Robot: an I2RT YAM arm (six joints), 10 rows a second.
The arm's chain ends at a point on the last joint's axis. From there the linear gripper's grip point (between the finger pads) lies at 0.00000 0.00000 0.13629 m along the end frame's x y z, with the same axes.
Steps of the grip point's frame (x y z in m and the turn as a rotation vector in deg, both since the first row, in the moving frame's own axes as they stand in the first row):
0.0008 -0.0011 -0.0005 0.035 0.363 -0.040
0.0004 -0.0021 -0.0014 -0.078 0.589 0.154
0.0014 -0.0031 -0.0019 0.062 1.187 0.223
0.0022 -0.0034 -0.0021 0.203 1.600 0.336
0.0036 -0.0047 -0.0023 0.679 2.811 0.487
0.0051 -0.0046 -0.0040 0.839 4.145 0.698
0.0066 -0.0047 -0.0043 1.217 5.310 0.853
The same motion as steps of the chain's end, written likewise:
-0.0001 -0.0010 -0.0005 0.035 0.363 -0.040
-0.0010 -0.0023 -0.0014 -0.078 0.589 0.154
-0.0014 -0.0030 -0.0019 0.062 1.187 0.223
-0.0016 -0.0029 -0.0020 0.203 1.600 0.336
-0.0031 -0.0031 -0.0021 0.679 2.811 0.487
-0.0048 -0.0027 -0.0036 0.839 4.145 0.698
-0.0060 -0.0019 -0.0037 1.217 5.310 0.853

